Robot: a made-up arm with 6 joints. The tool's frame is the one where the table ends. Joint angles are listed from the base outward.
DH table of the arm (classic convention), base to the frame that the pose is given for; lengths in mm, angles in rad. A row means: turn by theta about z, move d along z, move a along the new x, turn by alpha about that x. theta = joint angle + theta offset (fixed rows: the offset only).
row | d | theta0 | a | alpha
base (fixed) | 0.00 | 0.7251 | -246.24 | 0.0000
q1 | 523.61 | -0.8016 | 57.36 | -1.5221
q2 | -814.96 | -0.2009 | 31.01 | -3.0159
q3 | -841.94 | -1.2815 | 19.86 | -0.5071
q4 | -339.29 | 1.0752 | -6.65 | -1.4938
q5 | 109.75 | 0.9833 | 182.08 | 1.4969
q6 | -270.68 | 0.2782 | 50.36 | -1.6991
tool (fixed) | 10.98 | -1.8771 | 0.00 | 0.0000
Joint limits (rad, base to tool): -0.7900..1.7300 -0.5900..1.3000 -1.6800..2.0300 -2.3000..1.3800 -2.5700..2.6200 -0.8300..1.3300
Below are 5 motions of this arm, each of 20 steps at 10 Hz.
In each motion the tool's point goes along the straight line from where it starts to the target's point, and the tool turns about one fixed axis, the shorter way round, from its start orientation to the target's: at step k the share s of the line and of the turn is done. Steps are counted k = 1, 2, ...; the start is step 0. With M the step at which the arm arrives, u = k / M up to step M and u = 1 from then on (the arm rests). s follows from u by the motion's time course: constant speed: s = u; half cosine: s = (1 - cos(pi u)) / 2; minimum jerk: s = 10 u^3 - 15 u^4 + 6 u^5.
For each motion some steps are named. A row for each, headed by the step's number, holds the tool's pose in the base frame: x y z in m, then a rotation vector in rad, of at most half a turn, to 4 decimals.
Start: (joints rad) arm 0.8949 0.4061 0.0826 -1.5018 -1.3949 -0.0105
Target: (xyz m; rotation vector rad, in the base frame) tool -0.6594 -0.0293 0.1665 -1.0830 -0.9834 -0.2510
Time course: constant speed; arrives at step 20
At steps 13, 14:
13: -0.6374 0.0265 0.2160 -1.2560 -0.8108 -0.3546
14: -0.6405 0.0186 0.2089 -1.2319 -0.8361 -0.3399

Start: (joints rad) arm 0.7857 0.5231 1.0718 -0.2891 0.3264 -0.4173
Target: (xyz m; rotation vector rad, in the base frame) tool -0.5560 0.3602 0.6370 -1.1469 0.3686 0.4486
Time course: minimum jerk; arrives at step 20
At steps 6, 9, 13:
6: -0.6988 0.1645 0.5222 -0.1977 -0.4078 0.4103
9: -0.6572 0.2215 0.5556 -0.4809 -0.1911 0.4323
13: -0.5961 0.3052 0.6047 -0.8870 0.1411 0.4487

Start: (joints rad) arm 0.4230 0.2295 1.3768 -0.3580 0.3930 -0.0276
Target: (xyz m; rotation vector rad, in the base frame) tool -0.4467 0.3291 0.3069 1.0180 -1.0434 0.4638
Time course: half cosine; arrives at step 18
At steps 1, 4, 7, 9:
1: -0.4970 0.3352 0.3675 0.3748 -0.9196 0.0917
4: -0.4915 0.3345 0.3608 0.4452 -0.9370 0.1318
7: -0.4807 0.3332 0.3479 0.5820 -0.9681 0.2103
9: -0.4721 0.3322 0.3374 0.6927 -0.9907 0.2741

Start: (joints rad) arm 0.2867 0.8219 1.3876 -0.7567 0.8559 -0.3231
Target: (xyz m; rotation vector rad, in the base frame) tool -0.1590 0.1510 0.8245 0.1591 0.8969 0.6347
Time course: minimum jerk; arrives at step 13
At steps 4, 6, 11, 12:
4: -0.4430 0.2321 0.6530 -0.1423 0.1292 0.3908
6: -0.3555 0.2071 0.7059 -0.0521 0.3653 0.4705
11: -0.1688 0.1538 0.8186 0.1483 0.8703 0.6270
12: -0.1604 0.1514 0.8237 0.1576 0.8931 0.6336

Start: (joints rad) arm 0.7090 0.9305 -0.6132 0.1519 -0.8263 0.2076
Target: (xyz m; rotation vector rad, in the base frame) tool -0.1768 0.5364 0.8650 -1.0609 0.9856 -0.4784
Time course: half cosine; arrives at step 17
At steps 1, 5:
1: -0.4061 0.4732 0.8135 -0.6047 0.7013 -0.5958
5: -0.3621 0.4853 0.8234 -0.6920 0.7569 -0.5762

